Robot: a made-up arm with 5 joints.
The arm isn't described. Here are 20 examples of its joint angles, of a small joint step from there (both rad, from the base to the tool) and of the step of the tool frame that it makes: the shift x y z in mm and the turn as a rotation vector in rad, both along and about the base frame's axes.
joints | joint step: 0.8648 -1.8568 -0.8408 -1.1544 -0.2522 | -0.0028 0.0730 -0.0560 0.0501 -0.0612
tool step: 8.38 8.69 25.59 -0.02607 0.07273 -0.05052
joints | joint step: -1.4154 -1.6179 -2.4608 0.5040 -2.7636 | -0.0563 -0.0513 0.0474 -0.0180 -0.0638
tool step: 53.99 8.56 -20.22 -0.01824 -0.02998 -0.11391
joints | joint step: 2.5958 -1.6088 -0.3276 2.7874 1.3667 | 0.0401 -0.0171 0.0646 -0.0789 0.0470
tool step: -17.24 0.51 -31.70 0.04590 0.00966 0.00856
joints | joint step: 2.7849 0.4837 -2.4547 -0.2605 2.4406 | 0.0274 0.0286 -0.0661 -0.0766 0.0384
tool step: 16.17 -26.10 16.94 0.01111 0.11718 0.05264
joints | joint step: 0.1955 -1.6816 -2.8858 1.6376 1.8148 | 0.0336 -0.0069 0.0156 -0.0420 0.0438
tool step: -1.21 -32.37 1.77 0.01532 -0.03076 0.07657
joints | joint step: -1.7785 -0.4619 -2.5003 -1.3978 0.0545 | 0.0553 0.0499 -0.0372 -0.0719 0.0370
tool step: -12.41 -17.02 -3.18 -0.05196 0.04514 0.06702
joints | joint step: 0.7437 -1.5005 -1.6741 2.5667 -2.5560 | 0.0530 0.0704 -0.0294 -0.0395 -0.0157
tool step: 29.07 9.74 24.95 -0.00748 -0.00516 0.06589
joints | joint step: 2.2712 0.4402 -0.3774 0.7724 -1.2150 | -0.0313 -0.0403 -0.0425 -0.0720 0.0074
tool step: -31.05 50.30 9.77 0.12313 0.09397 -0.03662
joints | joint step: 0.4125 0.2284 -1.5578 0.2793 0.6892 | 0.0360 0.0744 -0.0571 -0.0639 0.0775
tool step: 2.69 36.92 -13.09 0.08133 -0.01390 -0.00100
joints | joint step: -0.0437 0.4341 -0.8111 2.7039 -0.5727 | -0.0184 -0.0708 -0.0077 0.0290 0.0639
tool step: 20.04 -7.32 33.23 -0.05011 -0.04690 0.02429
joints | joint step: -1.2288 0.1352 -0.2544 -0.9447 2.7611 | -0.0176 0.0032 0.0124 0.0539 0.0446
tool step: -9.82 2.48 -12.48 0.07817 -0.01339 -0.04059
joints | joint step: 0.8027 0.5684 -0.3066 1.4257 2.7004 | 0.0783 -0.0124 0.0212 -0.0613 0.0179
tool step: -8.95 -4.32 -3.52 0.02729 -0.04828 0.07990
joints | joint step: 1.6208 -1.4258 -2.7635 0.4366 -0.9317 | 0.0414 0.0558 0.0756 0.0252 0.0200
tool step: 34.21 48.36 104.19 -0.15551 -0.02121 0.05856
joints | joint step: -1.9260 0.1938 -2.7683 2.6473 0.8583 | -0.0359 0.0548 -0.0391 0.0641 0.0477
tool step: -19.09 -11.83 -12.87 0.07626 -0.02409 -0.08329
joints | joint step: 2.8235 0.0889 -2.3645 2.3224 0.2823 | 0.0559 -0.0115 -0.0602 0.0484 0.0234
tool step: 28.98 -37.80 27.47 0.00745 0.02209 0.03251
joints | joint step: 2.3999 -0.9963 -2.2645 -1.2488 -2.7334 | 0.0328 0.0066 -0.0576 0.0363 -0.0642
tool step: 31.65 -7.00 -11.04 -0.03738 0.05277 0.02032
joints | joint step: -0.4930 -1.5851 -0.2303 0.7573 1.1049 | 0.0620 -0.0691 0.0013 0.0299 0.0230
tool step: -11.96 32.77 21.12 0.00124 -0.04296 0.05109
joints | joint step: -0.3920 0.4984 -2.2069 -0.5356 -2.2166 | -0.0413 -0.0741 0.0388 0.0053 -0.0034
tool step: -38.15 -19.06 34.08 -0.01444 -0.02643 -0.04346
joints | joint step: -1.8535 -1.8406 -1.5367 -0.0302 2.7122 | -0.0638 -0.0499 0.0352 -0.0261 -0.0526
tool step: 41.49 -8.41 -22.87 -0.04340 -0.00151 -0.11425
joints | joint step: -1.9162 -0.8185 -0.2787 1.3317 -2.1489 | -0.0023 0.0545 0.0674 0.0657 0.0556
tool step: 10.90 35.17 -66.16 0.18250 -0.04682 -0.05500
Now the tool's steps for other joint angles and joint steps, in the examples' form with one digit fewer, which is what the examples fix.
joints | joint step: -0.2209 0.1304 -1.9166 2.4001 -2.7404 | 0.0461 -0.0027 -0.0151 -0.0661 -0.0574
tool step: 11.1 30.5 10.8 0.0140 -0.0884 0.0943
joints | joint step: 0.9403 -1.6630 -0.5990 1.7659 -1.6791 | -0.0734 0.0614 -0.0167 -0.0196 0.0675
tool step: 26.6 6.7 -2.9 -0.0003 0.0402 -0.1332
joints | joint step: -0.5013 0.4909 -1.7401 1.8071 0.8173 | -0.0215 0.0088 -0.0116 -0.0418 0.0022
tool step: -0.2 -19.2 -0.6 -0.0228 -0.0383 -0.0234
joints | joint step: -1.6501 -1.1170 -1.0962 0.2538 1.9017 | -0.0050 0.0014 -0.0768 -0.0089 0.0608
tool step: 1.9 44.1 36.6 -0.0885 -0.0482 0.0204
